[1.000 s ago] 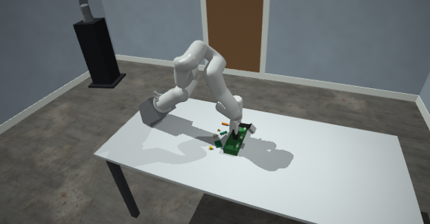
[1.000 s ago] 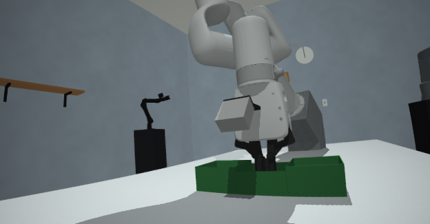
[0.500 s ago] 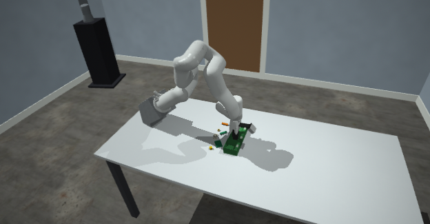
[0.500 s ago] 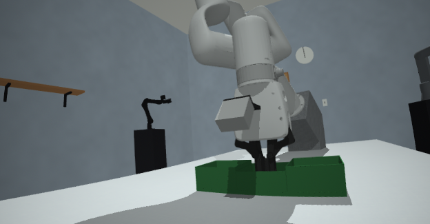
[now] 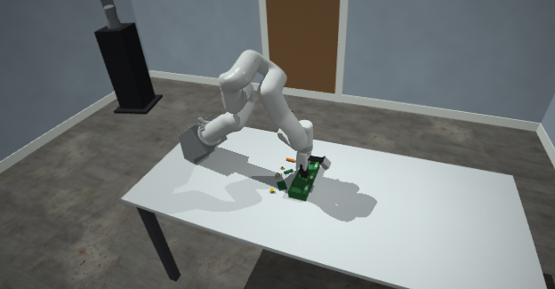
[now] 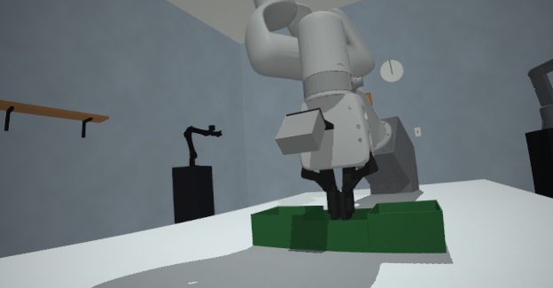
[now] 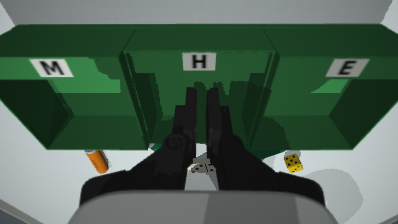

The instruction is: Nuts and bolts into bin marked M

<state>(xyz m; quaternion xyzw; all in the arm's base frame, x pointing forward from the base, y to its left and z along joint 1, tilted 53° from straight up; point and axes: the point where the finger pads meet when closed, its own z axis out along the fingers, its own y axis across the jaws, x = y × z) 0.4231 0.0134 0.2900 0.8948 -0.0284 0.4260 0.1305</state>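
Now: the green bin row 30 mm below my hand. The rest, counted from my hand: white domino: 130 mm behind, 20 mm to the left, 50 mm below; green battery: 80 mm behind, 60 mm to the left, 50 mm below; flat green block: 100 mm behind, 40 mm to the right, 50 mm below.
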